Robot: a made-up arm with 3 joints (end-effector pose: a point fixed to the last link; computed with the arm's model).
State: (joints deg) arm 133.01 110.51 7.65
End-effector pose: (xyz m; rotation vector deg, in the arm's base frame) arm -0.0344 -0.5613 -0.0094 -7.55 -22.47 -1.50
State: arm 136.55 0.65 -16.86
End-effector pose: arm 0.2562 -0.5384 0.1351 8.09 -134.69 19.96
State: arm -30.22 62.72 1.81
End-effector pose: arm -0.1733 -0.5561 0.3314 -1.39 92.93 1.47
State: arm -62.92 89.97 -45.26
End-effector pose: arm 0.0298 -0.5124 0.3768 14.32 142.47 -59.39
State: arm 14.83 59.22 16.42
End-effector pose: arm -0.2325 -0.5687 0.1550 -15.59 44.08 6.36
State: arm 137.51 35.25 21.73
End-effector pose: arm 0.2008 -0.5729 0.0314 -15.61 -100.89 -19.36
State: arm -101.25 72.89 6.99
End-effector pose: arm 0.1191 -0.5607 0.3637 -0.54 173.83 10.62
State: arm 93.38 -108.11 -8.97
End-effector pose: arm 0.1360 -0.5460 0.2819 2.35 158.07 -12.40
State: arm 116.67 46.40 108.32
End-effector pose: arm 0.0335 -0.5844 -0.0183 -92.72 -47.13 -65.25
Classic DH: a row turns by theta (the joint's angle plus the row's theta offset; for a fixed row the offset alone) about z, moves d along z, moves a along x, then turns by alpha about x. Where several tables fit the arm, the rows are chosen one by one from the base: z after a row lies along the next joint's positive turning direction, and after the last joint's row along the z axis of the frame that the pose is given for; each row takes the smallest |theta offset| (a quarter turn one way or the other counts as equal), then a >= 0, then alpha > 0; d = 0 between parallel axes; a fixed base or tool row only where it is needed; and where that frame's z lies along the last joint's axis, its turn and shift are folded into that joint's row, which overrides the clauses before.
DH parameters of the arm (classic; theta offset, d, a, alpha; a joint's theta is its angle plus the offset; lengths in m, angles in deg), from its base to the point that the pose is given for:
base (fixed): 0 0.1727 0 90
joint 1: 29.99 0 -0.0666 180
joint 2: -60.01 -0.5391 -0.0624 90
joint 3: -90 0.1528 0.0153 -90
tool (fixed): 90 -0.0528 0 0

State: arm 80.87 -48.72 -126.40
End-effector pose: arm 0.1545 -0.4875 0.0204 61.14 -65.62 129.91
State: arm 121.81 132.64 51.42
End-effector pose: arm -0.1070 -0.5899 0.0881 -51.26 10.09 4.86
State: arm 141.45 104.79 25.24
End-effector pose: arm 0.0052 -0.5755 -0.0116 -24.37 -36.06 -8.07
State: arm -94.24 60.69 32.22
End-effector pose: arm 0.0676 -0.5802 0.3870 -9.60 149.52 43.19
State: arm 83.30 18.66 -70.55
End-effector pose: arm 0.0462 -0.4944 -0.0670 62.53 -55.93 39.56
